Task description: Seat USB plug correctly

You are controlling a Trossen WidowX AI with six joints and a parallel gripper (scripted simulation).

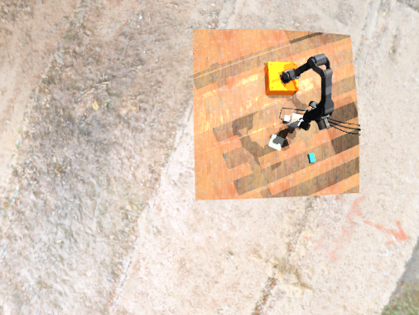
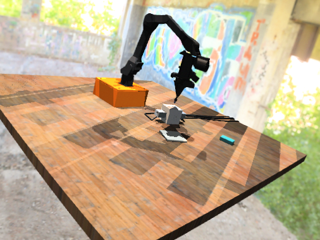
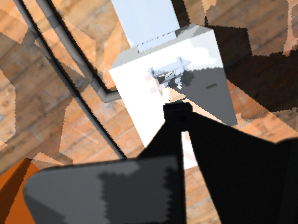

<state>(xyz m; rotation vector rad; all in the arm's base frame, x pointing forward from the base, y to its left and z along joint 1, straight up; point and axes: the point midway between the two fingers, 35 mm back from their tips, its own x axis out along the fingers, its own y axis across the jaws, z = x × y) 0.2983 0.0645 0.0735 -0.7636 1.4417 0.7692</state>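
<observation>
The usb plug is 10 mm below my gripper tip. Also, from my gripper tip: flat white card 160 mm to the right, 140 mm ahead, 130 mm below; small teal block 280 mm ahead, 130 mm below, 100 mm to the left.
</observation>
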